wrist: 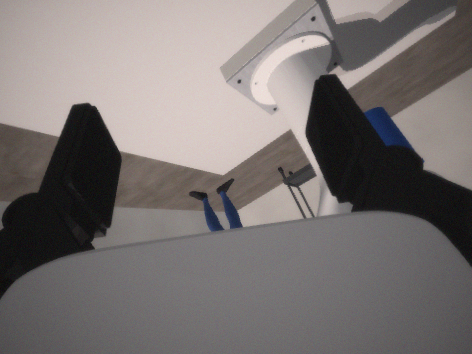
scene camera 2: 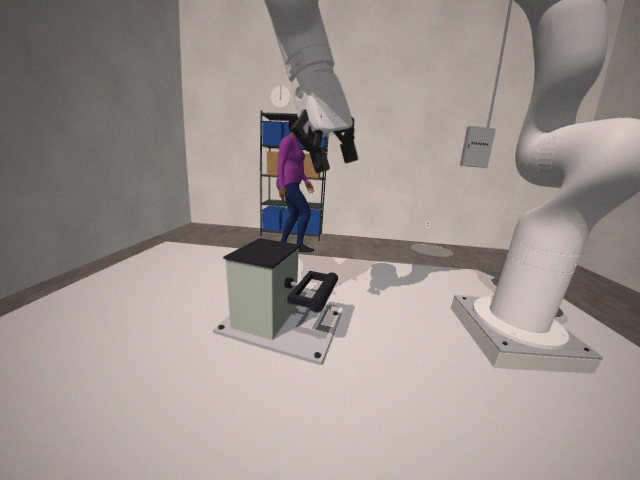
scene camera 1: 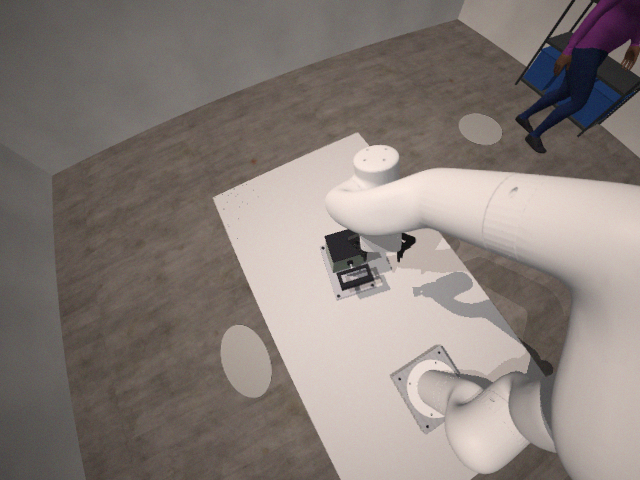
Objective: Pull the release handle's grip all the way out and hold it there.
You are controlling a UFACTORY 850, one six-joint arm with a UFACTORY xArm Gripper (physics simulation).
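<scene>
The release handle's black frame-shaped grip [scene camera 1: 357, 284] [scene camera 2: 325, 292] sticks out from the side of a pale green box with a black top [scene camera 1: 345, 248] [scene camera 2: 250, 299]. A short length of metal rod and a black collar [scene camera 2: 288, 282] show between grip and box. The box stands on a grey baseplate [scene camera 2: 268, 347] with dark bolts. My gripper [scene camera 2: 336, 163] [wrist: 211, 117] is open and empty, high above the handle and apart from it. In scene camera 1 the arm hides much of the gripper. The handle does not show in the wrist view.
The arm's base plate [scene camera 1: 401, 379] [scene camera 2: 542, 356] [wrist: 239, 70] is fixed on the white table [scene camera 1: 289, 310] [scene camera 2: 155, 392] [wrist: 125, 65]. A person in a purple top [scene camera 1: 602, 25] [scene camera 2: 292, 160] stands by a shelf rack [scene camera 2: 261, 180] beyond the table. A grey wall box [scene camera 2: 477, 147] hangs behind.
</scene>
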